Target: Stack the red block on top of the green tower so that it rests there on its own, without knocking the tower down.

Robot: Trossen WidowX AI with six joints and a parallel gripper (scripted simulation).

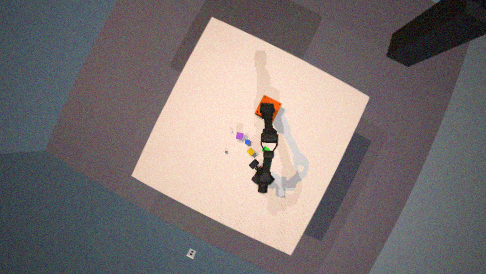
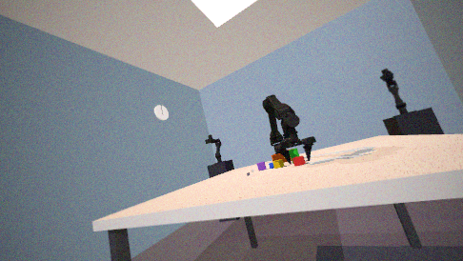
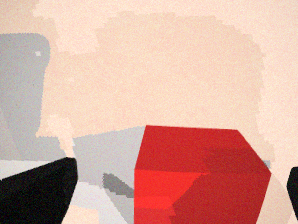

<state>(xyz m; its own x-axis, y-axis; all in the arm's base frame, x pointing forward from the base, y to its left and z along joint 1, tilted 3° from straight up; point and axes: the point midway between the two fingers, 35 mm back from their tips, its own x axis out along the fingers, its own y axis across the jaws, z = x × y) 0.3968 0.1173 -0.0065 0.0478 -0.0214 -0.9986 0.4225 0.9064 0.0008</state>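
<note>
Now: the red block 1 cm above my gripper tip. The rest, counted from my gripper tip: yellow block (11 cm to the right, 10 cm behind, 1 cm above); then blue block (15 cm to the right, 15 cm behind); then tiny dark speck (27 cm to the right, 3 cm behind).
</note>
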